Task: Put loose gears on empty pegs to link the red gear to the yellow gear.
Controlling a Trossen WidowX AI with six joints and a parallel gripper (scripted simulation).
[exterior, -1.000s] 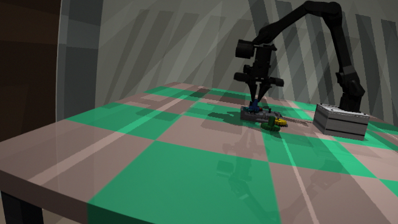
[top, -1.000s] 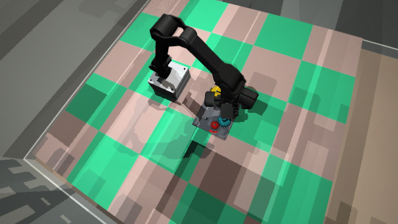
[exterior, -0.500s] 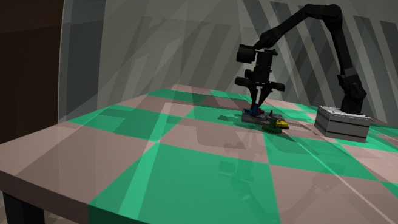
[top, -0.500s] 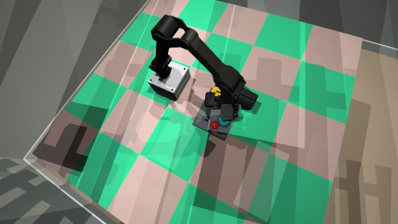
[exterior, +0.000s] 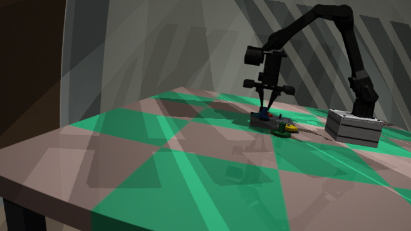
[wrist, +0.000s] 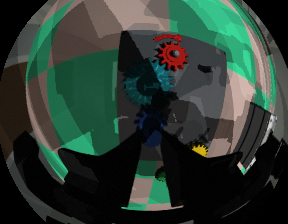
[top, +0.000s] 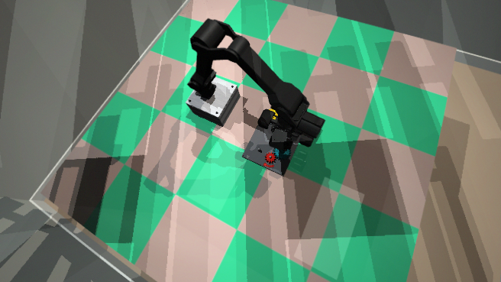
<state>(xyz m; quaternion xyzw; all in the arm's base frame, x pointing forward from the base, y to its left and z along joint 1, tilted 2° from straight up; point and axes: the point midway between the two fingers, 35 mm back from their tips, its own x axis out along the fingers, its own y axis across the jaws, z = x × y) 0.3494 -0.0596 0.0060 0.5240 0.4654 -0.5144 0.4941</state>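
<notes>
The blue gear lies 1 cm below my gripper tip. From my gripper tip the other things lie so: yellow gear: 8 cm to the left, 8 cm behind, 3 cm below; red gear: 9 cm to the right, 3 cm below, 3 cm behind; teal gear: 5 cm to the right, 2 cm below.
</notes>
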